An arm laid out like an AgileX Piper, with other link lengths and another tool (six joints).
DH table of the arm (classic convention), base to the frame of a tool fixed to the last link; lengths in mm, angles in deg. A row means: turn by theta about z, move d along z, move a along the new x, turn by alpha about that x. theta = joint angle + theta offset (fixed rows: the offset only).
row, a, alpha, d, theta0
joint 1, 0.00, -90.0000, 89.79, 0.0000
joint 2, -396.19, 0.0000, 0.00, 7.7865
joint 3, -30.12, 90.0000, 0.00, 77.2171
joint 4, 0.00, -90.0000, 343.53, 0.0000
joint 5, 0.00, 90.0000, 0.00, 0.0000
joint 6, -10.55, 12.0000, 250.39, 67.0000
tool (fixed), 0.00, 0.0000, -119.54, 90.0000
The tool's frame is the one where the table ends.
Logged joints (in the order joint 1, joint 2, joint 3, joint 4, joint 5, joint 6), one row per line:
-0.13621, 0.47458, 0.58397, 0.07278, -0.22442, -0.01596
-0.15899, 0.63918, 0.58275, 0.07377, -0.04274, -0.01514
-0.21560, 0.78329, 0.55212, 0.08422, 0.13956, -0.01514
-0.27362, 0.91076, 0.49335, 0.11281, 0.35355, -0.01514
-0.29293, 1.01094, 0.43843, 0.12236, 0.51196, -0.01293
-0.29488, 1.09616, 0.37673, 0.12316, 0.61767, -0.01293
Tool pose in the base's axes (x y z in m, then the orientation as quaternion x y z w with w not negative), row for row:
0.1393, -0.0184, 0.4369, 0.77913, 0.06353, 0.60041, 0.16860
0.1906, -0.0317, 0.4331, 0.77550, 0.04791, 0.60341, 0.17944
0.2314, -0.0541, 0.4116, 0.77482, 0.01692, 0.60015, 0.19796
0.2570, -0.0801, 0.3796, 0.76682, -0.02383, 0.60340, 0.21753
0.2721, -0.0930, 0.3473, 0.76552, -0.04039, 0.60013, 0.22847
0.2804, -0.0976, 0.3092, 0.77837, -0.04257, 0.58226, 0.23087
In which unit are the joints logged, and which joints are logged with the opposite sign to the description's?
The joints are logged in radians. Opposite sign: joint 3, joint 5.
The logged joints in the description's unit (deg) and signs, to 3 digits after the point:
-7.804, 27.191, -33.459, 4.170, 12.858, -0.914
-9.109, 36.622, -33.389, 4.227, 2.449, -0.867
-12.353, 44.879, -31.634, 4.825, -7.996, -0.867
-15.677, 52.183, -28.267, 6.464, -20.257, -0.867
-16.784, 57.923, -25.120, 7.011, -29.333, -0.741
-16.895, 62.805, -21.585, 7.057, -35.390, -0.741

